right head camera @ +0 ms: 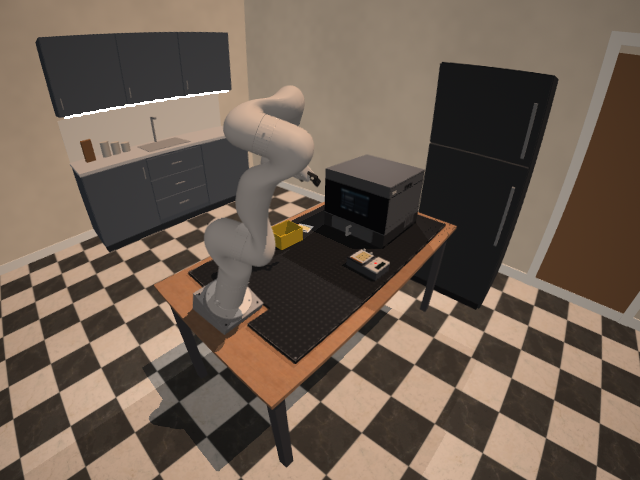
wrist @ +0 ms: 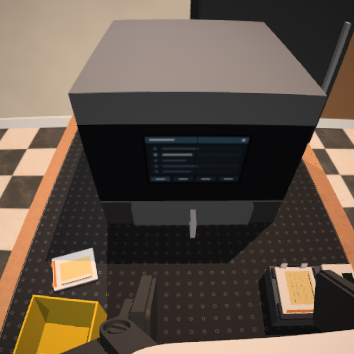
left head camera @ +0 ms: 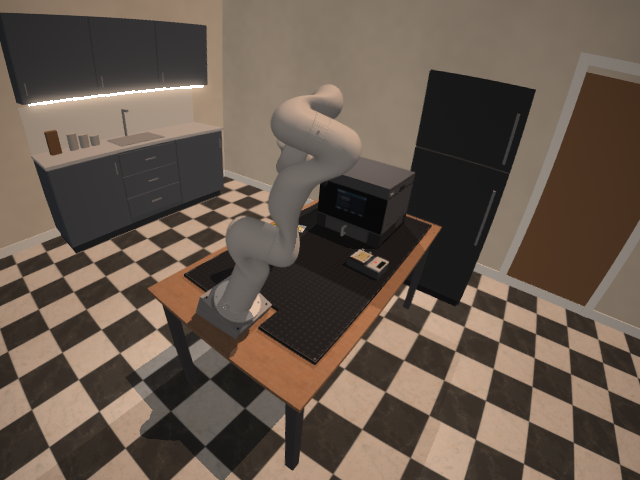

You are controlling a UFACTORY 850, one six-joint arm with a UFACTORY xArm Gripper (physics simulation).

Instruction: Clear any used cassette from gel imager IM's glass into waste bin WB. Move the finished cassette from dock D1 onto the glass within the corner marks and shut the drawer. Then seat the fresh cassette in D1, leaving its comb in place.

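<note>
Gel imager IM stands at the back of the table, its drawer shut with a grey handle; the glass is hidden. A cassette with a speckled yellow gel sits in dock D1. Another cassette with a plain yellow gel lies at the left, behind yellow waste bin WB. My gripper is open and empty, high above the mat in front of the imager. The arm hides it in the left head view.
The black perforated mat covers much of the wooden table. D1's display unit adjoins the cassette on the right. A black fridge stands beyond the table.
</note>
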